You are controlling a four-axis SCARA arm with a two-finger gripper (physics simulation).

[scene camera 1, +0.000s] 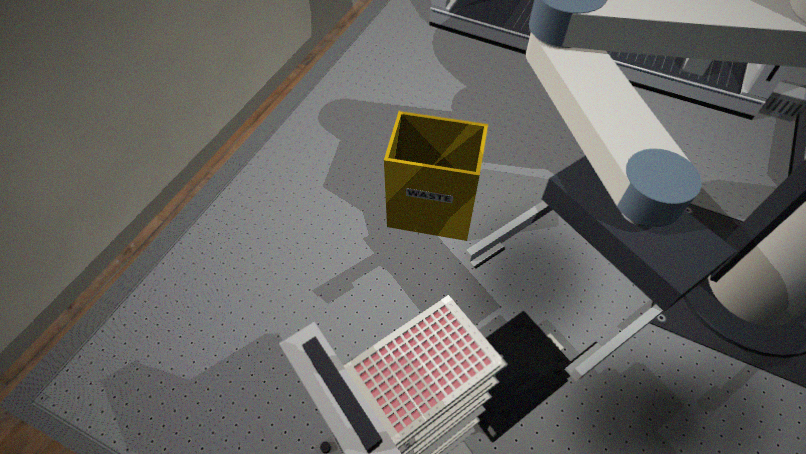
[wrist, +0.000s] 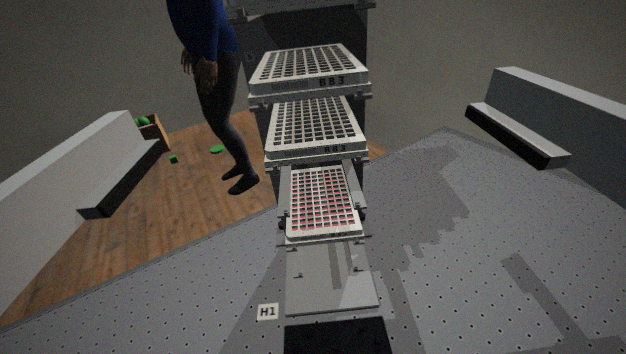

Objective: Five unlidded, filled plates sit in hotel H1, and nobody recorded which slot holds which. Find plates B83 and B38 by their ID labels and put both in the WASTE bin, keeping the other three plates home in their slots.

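Places are measured from the arm's base along level axes (x ahead, y left, z up), in centimetres.
Pixels of known places: gripper, fingertip midpoint: (scene camera 1: 517,311) (wrist: 312,109); arm's base, link origin: (scene camera 1: 747,292).
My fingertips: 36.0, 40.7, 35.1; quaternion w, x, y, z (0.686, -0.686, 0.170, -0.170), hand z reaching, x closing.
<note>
Ahead of a thing's pixels: the offset from my fingertips to its top centre, as dx, dy, dz. Level surfaces: height alone.
Hotel H1 (scene camera 1: 296,336) (wrist: 300,30) holds stacked plates. The top plate {+6.0, +11.3, +5.0} (scene camera 1: 420,366) shows pink wells in the scene view. In the wrist view, an upper plate {+6.0, +11.3, -0.3} (wrist: 310,70) has a label that appears to read B83. The plate below it {+6.0, +11.3, -5.6} (wrist: 316,125) has a label like R83 or B83, not clearly legible. A lower plate {+6.0, +11.3, -16.3} (wrist: 324,200) shows pink wells; its label is unreadable. The yellow WASTE bin {+22.8, -30.9, -13.9} (scene camera 1: 424,217) stands upright; its visible inside shows no plate. My gripper (scene camera 1: 521,314) (wrist: 312,109) is open and empty, in front of the hotel with its fingers wide apart.
A black platform {-2.6, -5.0, -26.9} (scene camera 1: 527,372) (wrist: 337,337) lies in front of the hotel. The H1 sign {-5.3, +10.9, -33.8} (wrist: 267,311) is on the perforated table {dz -33.8} (scene camera 1: 225,293) (wrist: 200,300). A person (wrist: 225,95) stands behind the table. A railed dark unit (scene camera 1: 479,34) lies at the scene view's top.
</note>
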